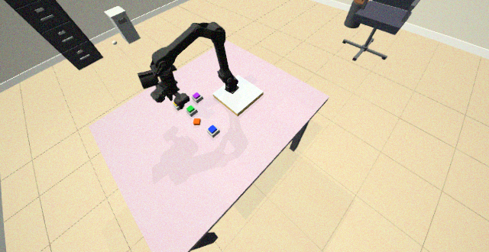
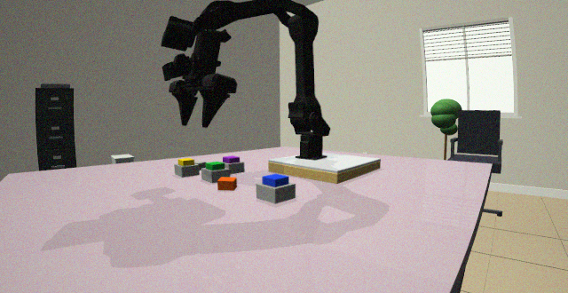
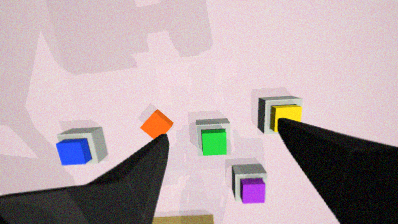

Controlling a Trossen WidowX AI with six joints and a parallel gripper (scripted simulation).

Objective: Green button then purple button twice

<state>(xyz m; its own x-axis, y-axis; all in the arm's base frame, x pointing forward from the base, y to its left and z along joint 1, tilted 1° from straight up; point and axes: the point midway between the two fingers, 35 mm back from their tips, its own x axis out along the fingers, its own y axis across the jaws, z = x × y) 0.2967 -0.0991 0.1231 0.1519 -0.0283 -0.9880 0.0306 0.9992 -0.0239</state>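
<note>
My gripper tip is 9 cm above the green button, 5 cm past it and 1 cm to the right of it. Round my gripper tip: yellow button 9 cm to the right, 9 cm below, 3 cm behind; then orange block 11 cm below, 8 cm to the left, 2 cm behind; then purple button 14 cm behind, 9 cm below, 4 cm to the right.
</note>
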